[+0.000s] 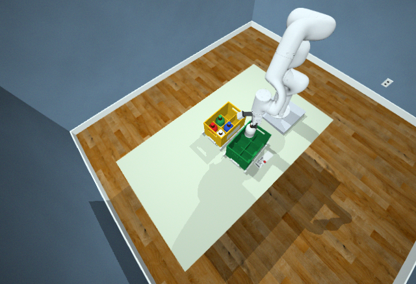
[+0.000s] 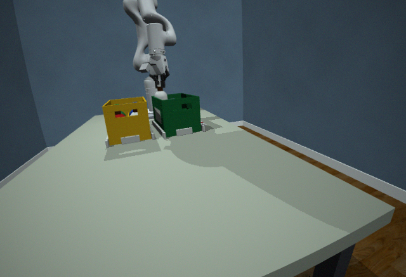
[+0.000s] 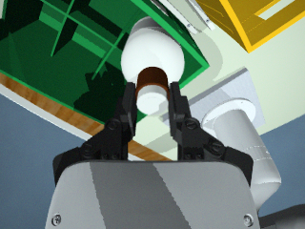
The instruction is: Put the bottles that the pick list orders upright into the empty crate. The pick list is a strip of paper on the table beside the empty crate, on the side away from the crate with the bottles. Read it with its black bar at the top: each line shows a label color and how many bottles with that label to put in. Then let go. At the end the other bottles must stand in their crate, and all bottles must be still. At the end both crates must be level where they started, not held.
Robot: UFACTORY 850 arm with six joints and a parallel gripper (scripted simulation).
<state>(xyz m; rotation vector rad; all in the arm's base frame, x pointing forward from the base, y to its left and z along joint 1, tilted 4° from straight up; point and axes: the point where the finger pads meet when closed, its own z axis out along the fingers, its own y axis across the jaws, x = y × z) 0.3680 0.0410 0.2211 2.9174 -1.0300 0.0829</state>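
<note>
The green crate is 160 mm below my hand, 80 mm ahead of it and 60 mm to the left of it. The rest, counted from my hand: blue-label bottle: 150 mm below, 140 mm to the right, 90 mm ahead; green bottle: 230 mm to the right, 150 mm below, 100 mm ahead; yellow crate: 180 mm to the right, 160 mm below, 100 mm ahead.
</note>
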